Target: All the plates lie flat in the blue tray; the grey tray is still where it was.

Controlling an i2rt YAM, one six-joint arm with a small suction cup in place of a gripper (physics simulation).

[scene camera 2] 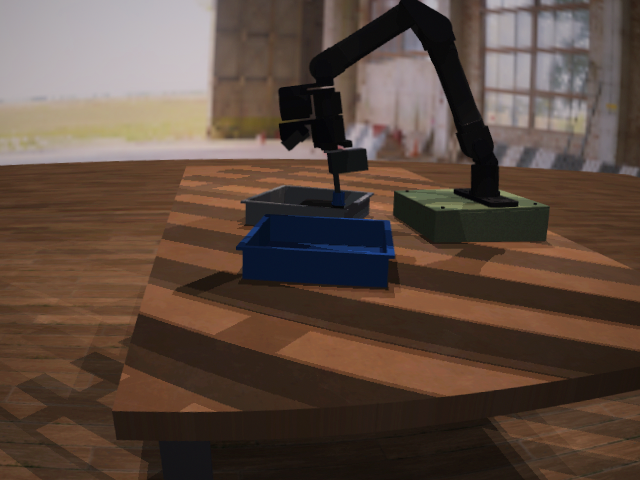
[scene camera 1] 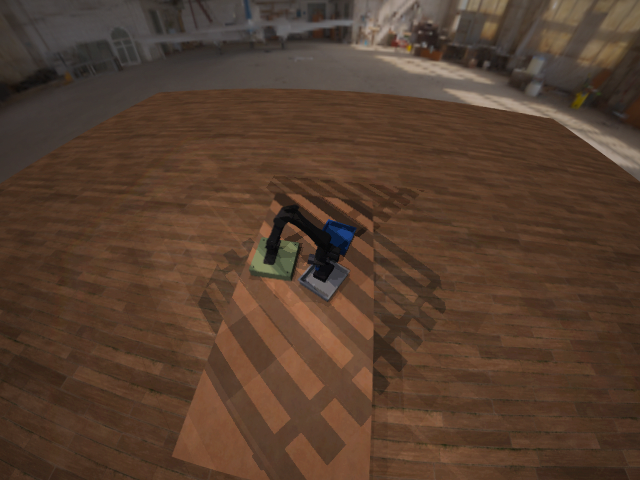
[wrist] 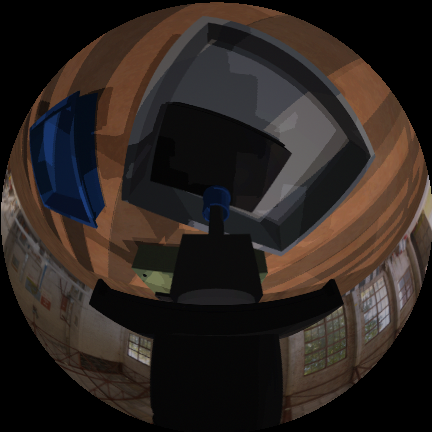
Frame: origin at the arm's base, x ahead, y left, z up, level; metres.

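Seen in the pictures: hand at its tool point: (scene camera 1: 317,269) (wrist: 215,194); arm's base at its link origin: (scene camera 2: 484,199) (scene camera 1: 272,251).
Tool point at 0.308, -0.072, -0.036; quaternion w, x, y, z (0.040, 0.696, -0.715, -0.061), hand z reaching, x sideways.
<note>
Offsets run from my tool point to a thing's top centre, as dx, dy, dz. "pt": to the spot under its first point. Level surfaces: height alone.
A grey tray {+0.052, -0.049, +0.018} (scene camera 1: 319,289) (scene camera 2: 280,211) (wrist: 298,120) stands on the table beside the arm's base. A black plate {+0.042, -0.002, +0.009} (wrist: 209,149) (scene camera 2: 313,202) lies flat inside it. My blue suction cup (scene camera 2: 338,199) (wrist: 217,199) (scene camera 1: 323,275) is down inside the grey tray, at the near edge of the black plate. I cannot tell whether it touches the plate. It holds nothing. The blue tray {+0.098, +0.295, +0.018} (scene camera 1: 339,235) (scene camera 2: 313,267) (wrist: 64,160) stands right next to the grey tray. A flat blue shape {pt +0.086, +0.213, -0.029} (scene camera 2: 318,247) lies on its floor, hard to make out.
The arm's green base block (scene camera 1: 282,267) (scene camera 2: 461,219) (wrist: 149,273) stands close beside both trays. The striped wooden table top {dz -0.032} (scene camera 2: 366,343) stretches wide toward its front edge.
</note>
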